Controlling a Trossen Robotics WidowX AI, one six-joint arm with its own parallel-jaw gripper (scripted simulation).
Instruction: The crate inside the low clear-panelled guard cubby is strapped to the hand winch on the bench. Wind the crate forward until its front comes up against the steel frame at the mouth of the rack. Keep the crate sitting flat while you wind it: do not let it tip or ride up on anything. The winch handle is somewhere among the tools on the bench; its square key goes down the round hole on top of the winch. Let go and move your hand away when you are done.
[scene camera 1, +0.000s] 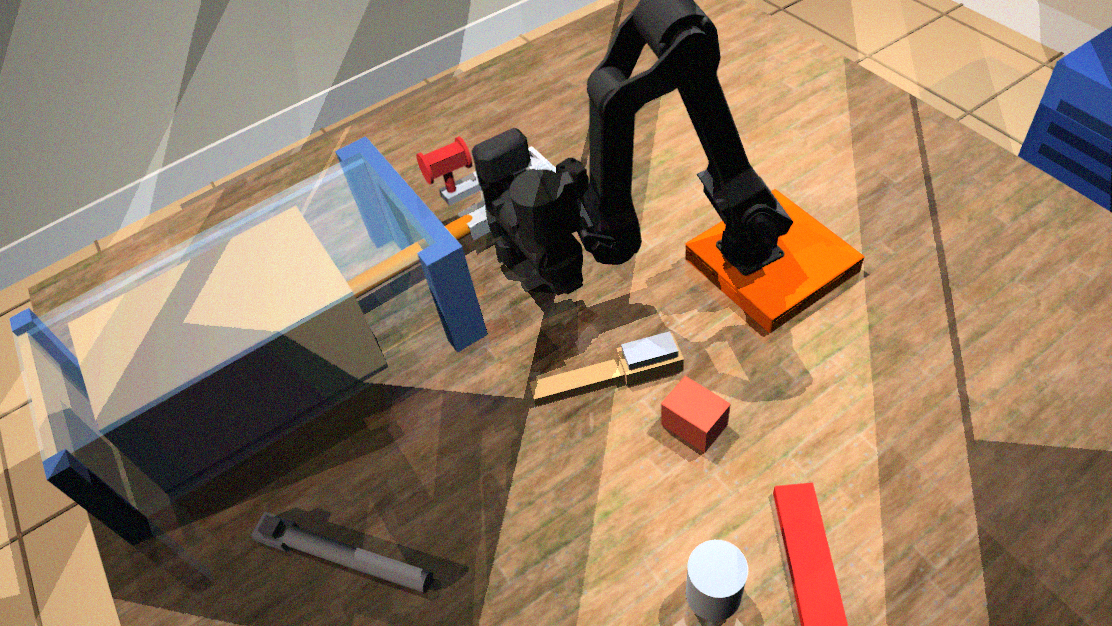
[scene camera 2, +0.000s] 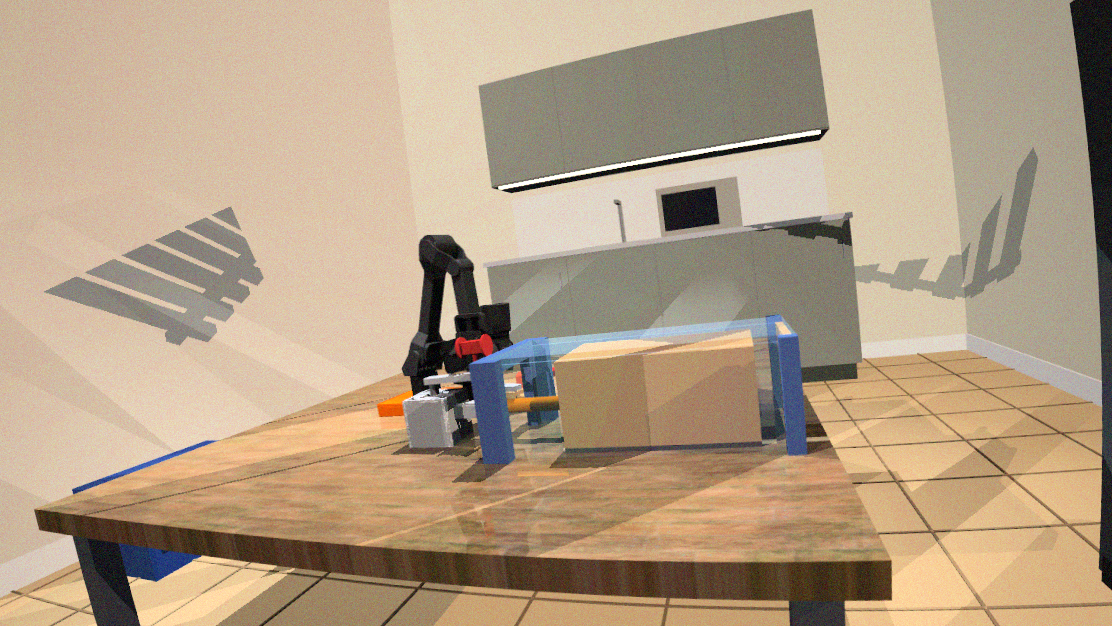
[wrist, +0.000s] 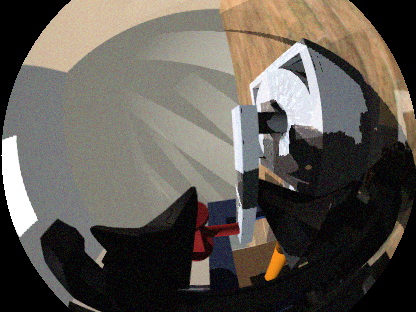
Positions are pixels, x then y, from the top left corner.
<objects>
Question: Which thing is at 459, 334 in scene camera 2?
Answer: My gripper.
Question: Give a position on a red block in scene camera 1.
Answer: At 695, 414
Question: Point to a winch handle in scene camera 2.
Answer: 433, 381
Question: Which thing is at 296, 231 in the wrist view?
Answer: My gripper.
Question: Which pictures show my gripper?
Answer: Scene camera 1, scene camera 2 and the wrist view: all of them.
</objects>
